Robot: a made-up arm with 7 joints. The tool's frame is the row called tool.
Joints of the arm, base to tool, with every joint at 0 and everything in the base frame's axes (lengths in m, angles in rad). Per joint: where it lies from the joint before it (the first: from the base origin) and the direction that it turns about. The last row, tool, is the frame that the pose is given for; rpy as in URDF.
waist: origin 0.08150 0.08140 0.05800 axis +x
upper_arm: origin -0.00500 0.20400 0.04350 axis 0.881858 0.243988 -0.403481
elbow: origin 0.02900 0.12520 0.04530 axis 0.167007 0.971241 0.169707
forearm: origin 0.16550 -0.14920 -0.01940 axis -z
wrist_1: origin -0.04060 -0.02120 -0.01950 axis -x
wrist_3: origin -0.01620 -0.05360 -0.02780 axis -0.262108 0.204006 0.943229
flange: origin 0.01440 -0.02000 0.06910 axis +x
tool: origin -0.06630 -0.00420 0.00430 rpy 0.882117 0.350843 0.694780
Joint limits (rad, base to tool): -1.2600..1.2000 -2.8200..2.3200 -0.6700..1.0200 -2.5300..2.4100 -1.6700..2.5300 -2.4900..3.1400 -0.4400..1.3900
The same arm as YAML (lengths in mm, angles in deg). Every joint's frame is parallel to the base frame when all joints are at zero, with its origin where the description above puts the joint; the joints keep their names.
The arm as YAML. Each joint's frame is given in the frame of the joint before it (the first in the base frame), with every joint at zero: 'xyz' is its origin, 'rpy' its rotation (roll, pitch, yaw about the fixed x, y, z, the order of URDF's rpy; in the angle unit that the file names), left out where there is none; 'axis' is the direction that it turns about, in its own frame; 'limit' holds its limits. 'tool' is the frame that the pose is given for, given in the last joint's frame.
units:
  length: mm
  angle: deg
joints:
  - name: waist
    type: revolute
    origin:
      xyz: [81.5, 81.4, 58.0]
    axis: [1.0, 0.0, 0.0]
    limit:
      lower: -72.19
      upper: 68.75
  - name: upper_arm
    type: revolute
    origin:
      xyz: [-5.0, 204.0, 43.5]
    axis: [0.881858, 0.243988, -0.403481]
    limit:
      lower: -161.57
      upper: 132.93
  - name: elbow
    type: revolute
    origin:
      xyz: [29.0, 125.2, 45.3]
    axis: [0.167007, 0.971241, 0.169707]
    limit:
      lower: -38.39
      upper: 58.44
  - name: forearm
    type: revolute
    origin:
      xyz: [165.5, -149.2, -19.4]
    axis: [0.0, 0.0, -1.0]
    limit:
      lower: -144.96
      upper: 138.08
  - name: wrist_1
    type: revolute
    origin:
      xyz: [-40.6, -21.2, -19.5]
    axis: [-1.0, 0.0, 0.0]
    limit:
      lower: -95.68
      upper: 144.96
  - name: wrist_3
    type: revolute
    origin:
      xyz: [-16.2, -53.6, -27.8]
    axis: [-0.262108, 0.204006, 0.943229]
    limit:
      lower: -142.67
      upper: 179.91
  - name: flange
    type: revolute
    origin:
      xyz: [14.4, -20.0, 69.1]
    axis: [1.0, 0.0, 0.0]
    limit:
      lower: -25.21
      upper: 79.64
tool:
  origin:
    xyz: [-66.3, -4.2, 4.3]
    rpy: [50.54, 20.1, 39.81]

